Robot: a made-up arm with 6 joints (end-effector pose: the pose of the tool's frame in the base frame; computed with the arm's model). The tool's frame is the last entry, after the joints. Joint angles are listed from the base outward.
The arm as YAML. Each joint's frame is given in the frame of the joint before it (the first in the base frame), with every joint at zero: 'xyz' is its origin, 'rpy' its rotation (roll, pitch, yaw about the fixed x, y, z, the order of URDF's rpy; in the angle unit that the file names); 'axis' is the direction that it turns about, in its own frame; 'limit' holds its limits. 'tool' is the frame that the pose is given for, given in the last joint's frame.
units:
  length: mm
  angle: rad
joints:
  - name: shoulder
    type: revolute
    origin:
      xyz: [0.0, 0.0, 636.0]
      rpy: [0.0, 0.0, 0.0]
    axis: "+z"
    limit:
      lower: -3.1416
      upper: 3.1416
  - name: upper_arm
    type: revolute
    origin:
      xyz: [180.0, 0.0, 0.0]
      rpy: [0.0, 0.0, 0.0]
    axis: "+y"
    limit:
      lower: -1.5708
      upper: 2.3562
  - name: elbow
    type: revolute
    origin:
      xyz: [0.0, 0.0, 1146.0]
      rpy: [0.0, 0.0, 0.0]
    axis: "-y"
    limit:
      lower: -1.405
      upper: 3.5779
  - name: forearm
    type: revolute
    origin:
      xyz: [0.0, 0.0, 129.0]
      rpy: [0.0, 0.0, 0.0]
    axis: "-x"
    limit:
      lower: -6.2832
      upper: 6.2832
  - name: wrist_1
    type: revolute
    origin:
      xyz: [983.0, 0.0, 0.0]
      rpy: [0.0, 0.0, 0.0]
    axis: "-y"
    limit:
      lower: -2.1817
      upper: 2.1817
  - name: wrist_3
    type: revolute
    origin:
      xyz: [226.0, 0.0, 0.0]
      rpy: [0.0, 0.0, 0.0]
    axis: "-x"
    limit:
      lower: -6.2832
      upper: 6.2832
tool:
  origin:
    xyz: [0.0, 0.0, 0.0]
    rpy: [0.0, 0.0, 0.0]
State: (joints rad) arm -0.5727 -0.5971 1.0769 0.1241 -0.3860 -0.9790
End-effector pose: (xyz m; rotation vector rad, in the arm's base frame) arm -0.5364 0.3334 2.7651 0.3848 -1.3720 0.0481
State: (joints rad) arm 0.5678 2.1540 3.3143 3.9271 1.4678 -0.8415
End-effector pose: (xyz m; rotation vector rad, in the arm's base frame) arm 1.4054 0.7079 0.9156 -2.5456 0.3630 0.1567
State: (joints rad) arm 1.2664 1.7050 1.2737 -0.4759 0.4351 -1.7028
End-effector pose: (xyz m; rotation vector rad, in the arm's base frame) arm 0.7862 2.3569 0.1801 1.8704 1.1382 0.5810
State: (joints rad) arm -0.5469 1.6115 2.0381 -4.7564 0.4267 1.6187
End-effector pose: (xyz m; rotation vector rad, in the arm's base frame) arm 2.0577 -1.1434 1.2024 2.8719 -0.1733 0.5776
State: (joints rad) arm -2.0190 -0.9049 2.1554 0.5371 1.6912 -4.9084
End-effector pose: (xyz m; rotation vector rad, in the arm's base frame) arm 0.8401 1.4823 1.1009 0.4189 0.9719 -0.5749
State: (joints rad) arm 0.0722 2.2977 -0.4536 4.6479 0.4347 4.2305
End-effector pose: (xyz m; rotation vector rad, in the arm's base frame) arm -0.0087 -0.0959 -0.6912 0.6660 -0.8184 -2.5523
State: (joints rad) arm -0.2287 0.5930 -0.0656 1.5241 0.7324 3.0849
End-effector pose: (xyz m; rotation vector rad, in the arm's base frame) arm 1.8010 -0.2642 0.9895 1.8883 0.8579 -0.1062
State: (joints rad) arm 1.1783 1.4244 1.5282 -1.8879 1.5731 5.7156
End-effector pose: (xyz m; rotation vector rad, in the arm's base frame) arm 1.0724 2.0290 0.9632 2.2521 -0.2357 -0.5479
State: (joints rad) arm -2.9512 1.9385 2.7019 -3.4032 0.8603 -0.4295
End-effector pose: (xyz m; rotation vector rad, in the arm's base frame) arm -2.0451 -0.4393 0.9792 -0.5099 2.7756 -0.8626
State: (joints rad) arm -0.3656 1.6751 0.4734 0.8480 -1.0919 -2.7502
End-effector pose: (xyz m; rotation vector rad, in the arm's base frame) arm 1.5419 -0.7513 -0.4986 0.8317 0.3371 -2.3214
